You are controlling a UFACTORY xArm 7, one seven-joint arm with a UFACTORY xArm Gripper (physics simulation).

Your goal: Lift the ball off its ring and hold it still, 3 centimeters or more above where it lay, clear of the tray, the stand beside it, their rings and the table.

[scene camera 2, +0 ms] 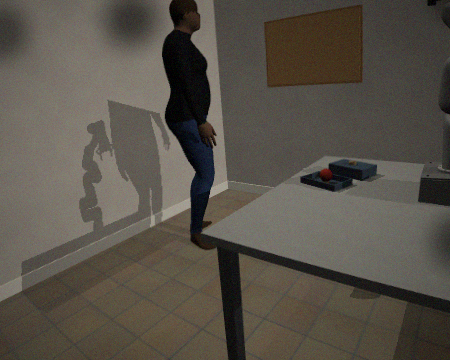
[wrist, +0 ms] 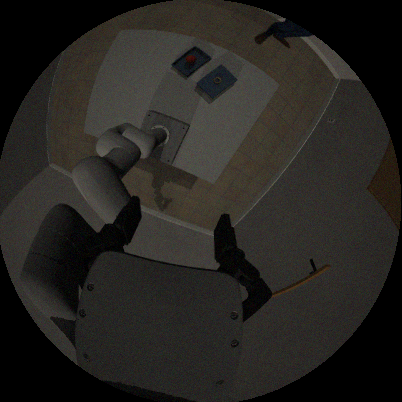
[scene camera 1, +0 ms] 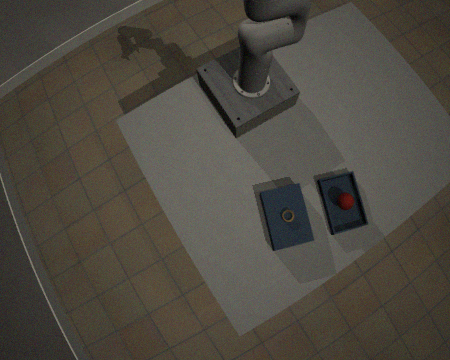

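Pixels of known places: gripper, fingertip midpoint: (scene camera 2: 434, 3) (wrist: 178, 214); arm's base at its link origin: (wrist: 158, 135) (scene camera 1: 251, 82).
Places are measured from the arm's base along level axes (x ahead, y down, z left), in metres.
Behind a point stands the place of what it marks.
Observation:
The red ball (scene camera 1: 346, 201) {z 0.127, x 0.487, y 0.035 m} (scene camera 2: 326, 174) {z 0.157, x 0.472, y 0.052 m} (wrist: 190, 59) {z 0.124, x 0.475, y 0.038 m} sits inside the shallow dark blue tray (scene camera 1: 324, 212) {z 0.069, x 0.488, y 0.101 m} (scene camera 2: 342, 187) {z 0.160, x 0.393, y 0.097 m} (wrist: 183, 72) {z 0.114, x 0.390, y 0.077 m}; its ring is hidden beneath it. The blue stand (scene camera 1: 285, 197) {z -0.050, x 0.395, y 0.052 m} (scene camera 2: 367, 170) {z -0.033, x 0.362, y 0.063 m} (wrist: 210, 89) {z -0.078, x 0.382, y 0.052 m} is a flat-topped block beside the tray, with a small tan ring (scene camera 1: 288, 216) {z -0.066, x 0.454, y 0.052 m} (scene camera 2: 353, 162) {z -0.081, x 0.454, y 0.047 m} (wrist: 217, 80) {z -0.072, x 0.452, y 0.052 m} on its top and no ball on it. My gripper (wrist: 178, 214) {z -0.161, x 0.149, y -0.641 m} is open and empty in the wrist view, high up and far from the ball. Its fingers do not show in scene camera 1.
The light table (scene camera 1: 185, 200) {z -0.352, x 0.273, y 0.102 m} (scene camera 2: 320, 225) {z 0.528, x 0.288, y 0.103 m} (wrist: 225, 125) {z -0.289, x 0.265, y 0.103 m} bears the tray, the stand and the arm's grey base block (scene camera 1: 220, 95) {z -0.116, x 0.009, y 0.000 m} (scene camera 2: 434, 187) {z 0.136, x 0.042, y 0.039 m} (wrist: 175, 147) {z -0.124, x -0.010, y -0.002 m}. A person (scene camera 2: 187, 95) (wrist: 290, 30) in a black top and blue trousers stands beyond the table's edge.

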